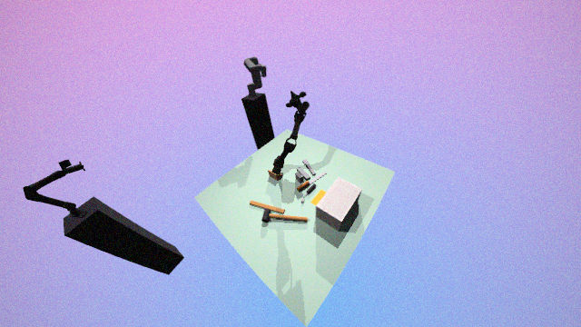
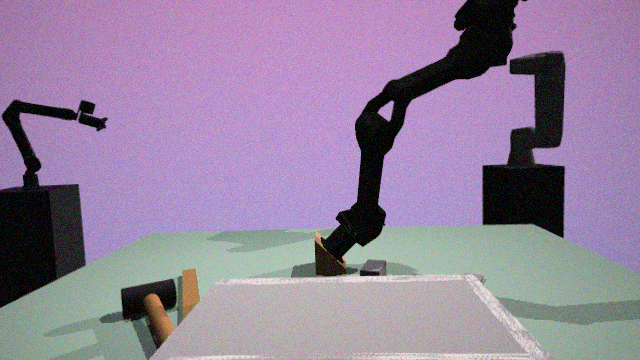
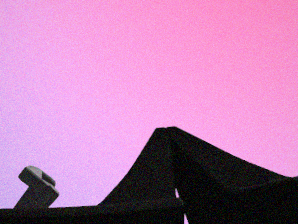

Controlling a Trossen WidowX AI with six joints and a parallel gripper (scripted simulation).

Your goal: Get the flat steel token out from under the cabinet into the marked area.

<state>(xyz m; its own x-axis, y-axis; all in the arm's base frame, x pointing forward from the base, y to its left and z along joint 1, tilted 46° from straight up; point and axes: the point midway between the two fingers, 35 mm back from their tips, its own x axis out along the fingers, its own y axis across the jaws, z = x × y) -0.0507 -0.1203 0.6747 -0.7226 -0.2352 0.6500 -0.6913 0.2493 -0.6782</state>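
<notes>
My gripper tip is now 62 cm above the small grey piece, 53 cm to the left of it and 36 cm short of it. Round my gripper tip: grey tool (62 cm below, 21 cm ahead, 16 cm to the right); then flat wooden stick (71 cm to the right, 62 cm below, 13 cm ahead); then grey block (59 cm below, 35 cm to the right, 23 cm ahead).
</notes>
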